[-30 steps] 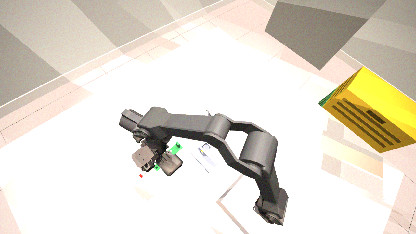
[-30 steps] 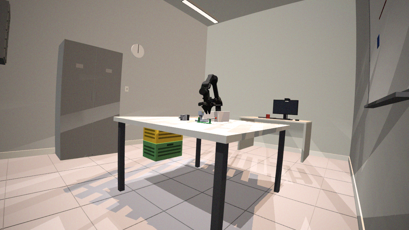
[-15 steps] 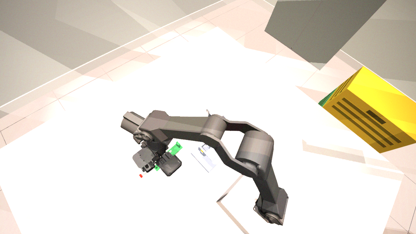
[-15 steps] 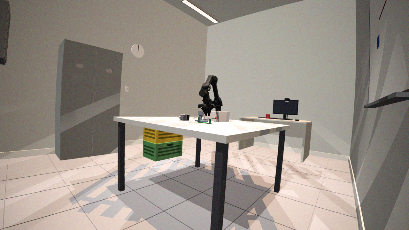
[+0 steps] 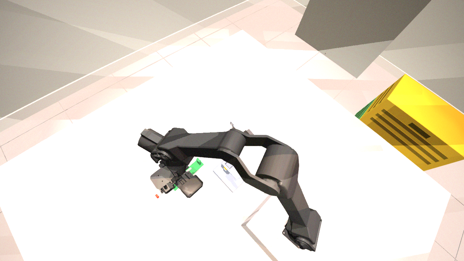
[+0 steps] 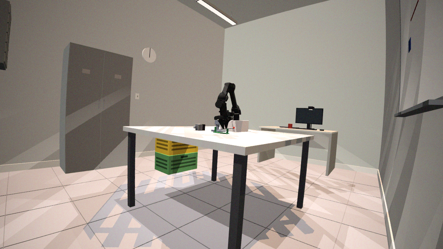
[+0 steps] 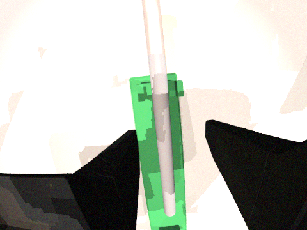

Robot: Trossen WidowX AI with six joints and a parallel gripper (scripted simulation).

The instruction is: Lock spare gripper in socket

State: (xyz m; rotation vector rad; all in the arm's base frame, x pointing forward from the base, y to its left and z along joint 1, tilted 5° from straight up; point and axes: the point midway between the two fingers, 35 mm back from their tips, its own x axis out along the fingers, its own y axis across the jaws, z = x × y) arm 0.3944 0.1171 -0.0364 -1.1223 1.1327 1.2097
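Now: the pin cradle 1 cm behind my gripper tip, 4 cm to the right of it and 2 cm below it. Round my gripper tip: socket (12 cm behind, 15 cm to the right, 1 cm above); spare gripper (4 cm behind, 31 cm to the right, 1 cm below).
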